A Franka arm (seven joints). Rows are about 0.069 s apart.
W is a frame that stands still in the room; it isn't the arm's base.
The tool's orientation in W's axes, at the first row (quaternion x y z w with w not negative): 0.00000, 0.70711, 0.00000, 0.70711
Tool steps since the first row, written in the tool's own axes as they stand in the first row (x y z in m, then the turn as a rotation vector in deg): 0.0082, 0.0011, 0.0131, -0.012, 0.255, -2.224; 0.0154, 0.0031, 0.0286, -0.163, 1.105, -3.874; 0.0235, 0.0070, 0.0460, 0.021, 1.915, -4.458; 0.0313, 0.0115, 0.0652, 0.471, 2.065, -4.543; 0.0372, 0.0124, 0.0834, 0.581, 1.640, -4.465; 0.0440, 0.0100, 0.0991, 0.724, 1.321, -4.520; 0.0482, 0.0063, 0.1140, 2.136, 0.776, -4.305; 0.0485, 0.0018, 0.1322, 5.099, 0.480, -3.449; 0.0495, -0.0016, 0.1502, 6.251, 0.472, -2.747
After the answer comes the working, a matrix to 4 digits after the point.
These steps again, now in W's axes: 0.0131, 0.0011, -0.0082, -2.224, 0.255, 0.012; 0.0286, 0.0031, -0.0154, -3.874, 1.105, 0.163; 0.0460, 0.0070, -0.0235, -4.458, 1.915, -0.021; 0.0652, 0.0115, -0.0313, -4.543, 2.065, -0.471; 0.0834, 0.0124, -0.0372, -4.465, 1.640, -0.581; 0.0991, 0.0100, -0.0440, -4.520, 1.321, -0.724; 0.1140, 0.0063, -0.0482, -4.305, 0.776, -2.136; 0.1322, 0.0018, -0.0485, -3.449, 0.480, -5.099; 0.1502, -0.0016, -0.0495, -2.747, 0.472, -6.251
The tool's axes in the first row as the columns of a matrix, in W's axes (rounded; the answer above uses it unrounded):
0.0000, 0.0000, 1.0000
0.0000, 1.0000, 0.0000
-1.0000, 0.0000, 0.0000

